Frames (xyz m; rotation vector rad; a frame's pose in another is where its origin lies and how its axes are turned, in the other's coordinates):
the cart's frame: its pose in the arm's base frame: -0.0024 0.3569 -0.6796 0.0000 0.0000 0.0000
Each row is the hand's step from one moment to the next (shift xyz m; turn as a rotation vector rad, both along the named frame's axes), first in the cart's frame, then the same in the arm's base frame.
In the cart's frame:
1: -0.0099 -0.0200 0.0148 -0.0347 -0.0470 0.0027
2: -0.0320 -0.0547 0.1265 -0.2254 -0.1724 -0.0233
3: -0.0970 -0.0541 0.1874 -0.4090 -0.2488 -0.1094
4: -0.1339 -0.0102 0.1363 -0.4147 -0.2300 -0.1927
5: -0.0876 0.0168 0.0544 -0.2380 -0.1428 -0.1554
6: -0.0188 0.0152 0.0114 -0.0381 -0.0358 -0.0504
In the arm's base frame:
1: -0.0099 -0.0200 0.0148 -0.0347 -0.0470 0.0027
2: -0.0320 -0.0547 0.1265 -0.2254 -0.1724 -0.0233
3: -0.0970 -0.0541 0.1874 -0.4090 -0.2488 -0.1094
4: -0.1339 -0.0102 0.1363 -0.4147 -0.2300 -0.1927
5: -0.0876 0.0168 0.0544 -0.2380 -0.1428 -0.1554
6: -0.0188 0.0152 0.0114 -0.0381 -0.0358 -0.0504

